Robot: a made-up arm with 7 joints. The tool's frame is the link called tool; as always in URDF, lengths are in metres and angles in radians. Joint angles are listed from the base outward.
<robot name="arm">
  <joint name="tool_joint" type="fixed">
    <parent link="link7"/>
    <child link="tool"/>
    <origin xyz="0.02 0 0.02" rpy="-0.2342 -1.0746 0.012"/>
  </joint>
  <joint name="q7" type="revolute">
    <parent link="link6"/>
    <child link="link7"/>
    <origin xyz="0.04 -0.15 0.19"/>
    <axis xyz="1 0 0"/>
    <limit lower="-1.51" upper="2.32"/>
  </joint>
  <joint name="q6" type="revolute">
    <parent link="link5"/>
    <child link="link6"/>
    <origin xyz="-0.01 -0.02 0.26"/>
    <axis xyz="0 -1 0"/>
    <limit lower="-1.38" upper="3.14"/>
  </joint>
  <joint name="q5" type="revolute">
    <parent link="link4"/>
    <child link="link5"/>
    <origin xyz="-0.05 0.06 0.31"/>
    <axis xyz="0 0 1"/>
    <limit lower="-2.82" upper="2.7"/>
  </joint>
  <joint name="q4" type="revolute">
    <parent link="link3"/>
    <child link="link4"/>
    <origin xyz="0 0.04 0.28"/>
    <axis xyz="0 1 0"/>
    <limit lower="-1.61" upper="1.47"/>
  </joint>
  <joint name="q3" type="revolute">
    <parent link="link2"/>
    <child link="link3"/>
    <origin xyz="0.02 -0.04 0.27"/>
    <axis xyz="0 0 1"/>
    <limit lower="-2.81" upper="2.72"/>
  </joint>
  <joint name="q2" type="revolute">
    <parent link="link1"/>
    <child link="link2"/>
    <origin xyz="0 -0.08 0.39"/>
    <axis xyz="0 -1 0"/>
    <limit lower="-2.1" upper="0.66"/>
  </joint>
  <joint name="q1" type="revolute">
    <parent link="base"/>
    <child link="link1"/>
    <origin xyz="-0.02 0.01 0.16"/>
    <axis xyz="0 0 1"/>
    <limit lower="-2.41" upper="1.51"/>
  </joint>
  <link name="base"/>
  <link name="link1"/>
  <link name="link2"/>
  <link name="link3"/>
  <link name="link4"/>
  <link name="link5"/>
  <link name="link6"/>
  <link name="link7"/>
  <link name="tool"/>
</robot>
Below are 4 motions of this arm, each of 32 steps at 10 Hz.
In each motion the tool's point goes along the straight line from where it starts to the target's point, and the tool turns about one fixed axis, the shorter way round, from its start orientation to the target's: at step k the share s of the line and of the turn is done. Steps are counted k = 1, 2, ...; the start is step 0. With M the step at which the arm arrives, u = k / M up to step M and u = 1 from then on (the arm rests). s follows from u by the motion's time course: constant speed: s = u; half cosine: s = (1 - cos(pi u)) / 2; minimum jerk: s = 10 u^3 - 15 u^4 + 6 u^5.
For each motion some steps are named. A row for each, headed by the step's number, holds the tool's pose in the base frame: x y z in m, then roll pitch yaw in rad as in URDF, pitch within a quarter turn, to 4 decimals.
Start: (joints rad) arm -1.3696 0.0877 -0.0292 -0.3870 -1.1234 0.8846 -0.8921
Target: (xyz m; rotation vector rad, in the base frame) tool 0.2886 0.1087 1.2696 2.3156 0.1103 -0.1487
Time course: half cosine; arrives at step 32
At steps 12, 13, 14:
12: 0.0246 0.4407 1.5329 2.7038 -0.7430 0.0129
13: 0.0423 0.4186 1.5153 2.6704 -0.6846 0.0283
14: 0.0605 0.3957 1.4972 2.6387 -0.6241 0.0409

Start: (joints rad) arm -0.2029 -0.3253 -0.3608 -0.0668 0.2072 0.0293 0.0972
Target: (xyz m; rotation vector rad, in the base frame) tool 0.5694 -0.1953 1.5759 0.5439 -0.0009 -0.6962
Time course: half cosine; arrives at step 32
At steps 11, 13, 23, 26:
11: 0.4018 -0.2244 1.7550 0.0734 -0.5960 -0.5658
13: 0.4224 -0.2208 1.7330 0.1394 -0.5041 -0.6008
23: 0.5278 -0.2025 1.6204 0.4077 -0.0173 -0.6745
26: 0.5502 -0.1986 1.5964 0.4598 0.0878 -0.6731

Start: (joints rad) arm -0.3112 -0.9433 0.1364 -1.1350 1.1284 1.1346 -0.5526
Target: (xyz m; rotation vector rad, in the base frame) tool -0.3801 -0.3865 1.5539 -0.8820 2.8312 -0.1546
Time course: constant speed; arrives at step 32
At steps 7, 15, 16, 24, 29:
7: 0.0862 -0.4066 1.5438 -3.0801 -0.4540 -2.8901
15: -0.0630 -0.4002 1.5470 -3.0743 -0.2632 -2.7745
16: -0.0816 -0.3994 1.5474 -3.0720 -0.2394 -2.7604
24: -0.2309 -0.3929 1.5507 -3.0418 -0.0508 -2.6472
29: -0.3241 -0.3889 1.5527 -3.0122 0.0648 -2.5737

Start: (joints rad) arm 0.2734 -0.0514 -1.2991 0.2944 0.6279 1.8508 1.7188
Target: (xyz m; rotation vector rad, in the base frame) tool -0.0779 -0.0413 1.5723 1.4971 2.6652 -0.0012
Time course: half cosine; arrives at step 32
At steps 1, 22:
1: -0.0275 -0.2311 1.6867 2.9427 -0.3589 -1.8683
22: -0.0667 -0.0836 1.5978 -3.1162 -0.0338 2.6145

